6 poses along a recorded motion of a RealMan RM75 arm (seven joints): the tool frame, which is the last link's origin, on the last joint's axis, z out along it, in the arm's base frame.
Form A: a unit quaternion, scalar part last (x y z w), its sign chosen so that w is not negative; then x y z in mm.
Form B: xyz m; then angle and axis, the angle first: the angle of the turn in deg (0 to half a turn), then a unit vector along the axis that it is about. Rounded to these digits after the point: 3 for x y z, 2 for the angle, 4 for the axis.
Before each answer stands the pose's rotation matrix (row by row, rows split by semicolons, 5 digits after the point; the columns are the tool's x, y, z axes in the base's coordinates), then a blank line. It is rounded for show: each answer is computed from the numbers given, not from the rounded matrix.
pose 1, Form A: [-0.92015 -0.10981 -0.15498 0.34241 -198 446 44]
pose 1, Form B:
0.92785 0.30822 0.21001; 0.09595 -0.74139 0.66418; 0.36041 -0.59610 -0.71747

[-0.198 0.446 0.044 139.95 -0.9794 -0.1169 -0.1650]
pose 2, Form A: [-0.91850 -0.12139 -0.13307 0.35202 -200 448 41]
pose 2, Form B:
0.93511 0.31668 0.15899; 0.12931 -0.72269 0.67897; 0.32991 -0.61435 -0.71675

[-0.200 0.448 0.041 138.78 -0.9813 -0.1297 -0.1422]
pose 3, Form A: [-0.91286 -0.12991 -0.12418 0.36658 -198 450 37]
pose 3, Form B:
0.93540 0.32823 0.13147; 0.14614 -0.69748 0.70154; 0.32197 -0.63701 -0.70039

[-0.198 0.450 0.037 136.99 -0.9812 -0.1396 -0.1335]
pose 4, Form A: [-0.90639 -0.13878 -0.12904 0.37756 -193 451 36]
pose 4, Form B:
0.92818 0.34902 0.12912; 0.15414 -0.67638 0.72025; 0.33871 -0.64861 -0.68160

[-0.193 0.451 0.036 135.63 -0.9788 -0.1499 -0.1394]
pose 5, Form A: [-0.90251 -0.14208 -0.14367 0.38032 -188 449 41]
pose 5, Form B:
0.91834 0.36574 0.15126; 0.14718 -0.67034 0.72731; 0.36740 -0.64566 -0.66943

[-0.188 0.449 0.041 135.29 -0.9758 -0.1536 -0.1553]
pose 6, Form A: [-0.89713 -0.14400 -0.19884 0.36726 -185 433 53]
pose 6, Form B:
0.87945 0.40443 0.25100; 0.11232 -0.68877 0.71623; 0.46254 -0.60170 -0.65116

[-0.185 0.433 0.053 136.91 -0.9645 -0.1548 -0.2138]
